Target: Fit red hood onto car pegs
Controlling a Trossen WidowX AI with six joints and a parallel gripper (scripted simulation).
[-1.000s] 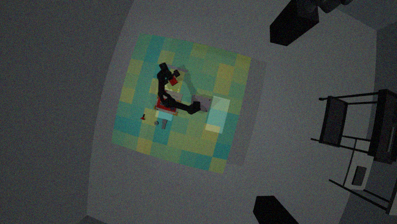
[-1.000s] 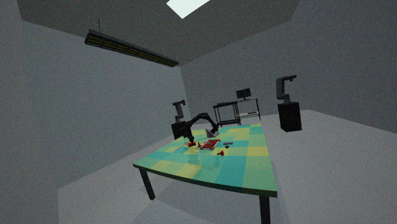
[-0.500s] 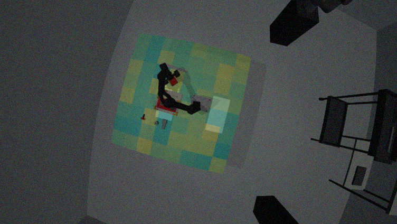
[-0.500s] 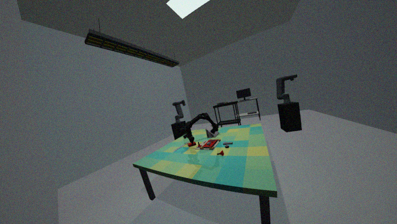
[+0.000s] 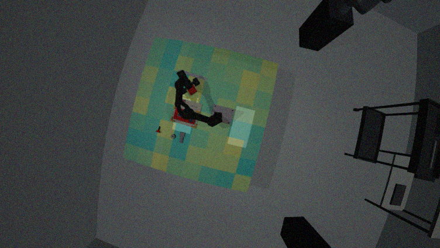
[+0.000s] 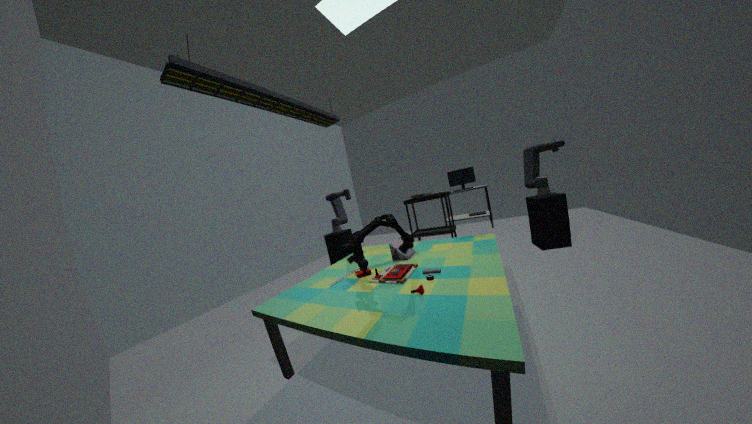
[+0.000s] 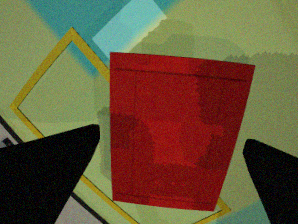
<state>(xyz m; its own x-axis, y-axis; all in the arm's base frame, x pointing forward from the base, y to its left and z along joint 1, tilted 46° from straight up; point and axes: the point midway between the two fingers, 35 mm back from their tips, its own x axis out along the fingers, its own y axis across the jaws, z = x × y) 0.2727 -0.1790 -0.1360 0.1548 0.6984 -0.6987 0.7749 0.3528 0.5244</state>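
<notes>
Right now my gripper tip is right at the red hood. Round my gripper tip: grey jig: 24 cm to the left, 3 cm ahead, 1 cm below.
</notes>
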